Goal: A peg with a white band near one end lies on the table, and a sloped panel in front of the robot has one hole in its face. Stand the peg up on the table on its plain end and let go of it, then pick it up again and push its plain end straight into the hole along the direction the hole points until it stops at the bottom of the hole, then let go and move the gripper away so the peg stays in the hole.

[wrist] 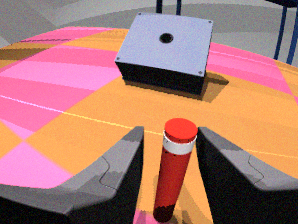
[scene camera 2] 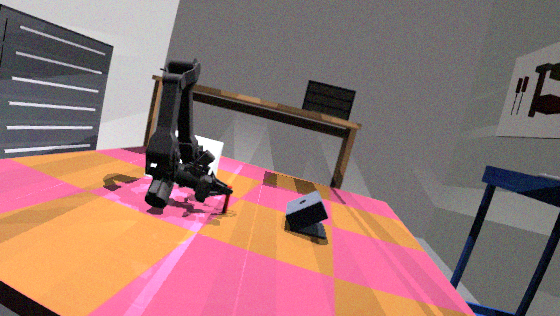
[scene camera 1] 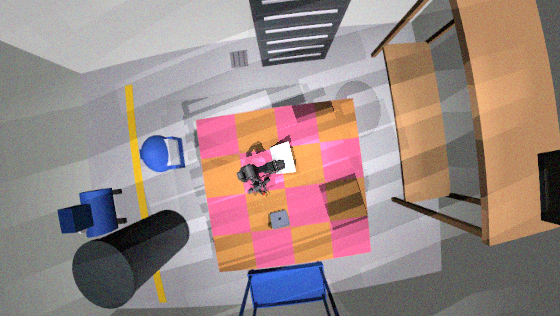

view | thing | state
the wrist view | my gripper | -
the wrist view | red peg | -
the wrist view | grey sloped panel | -
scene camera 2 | my gripper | -
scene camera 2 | grey sloped panel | -
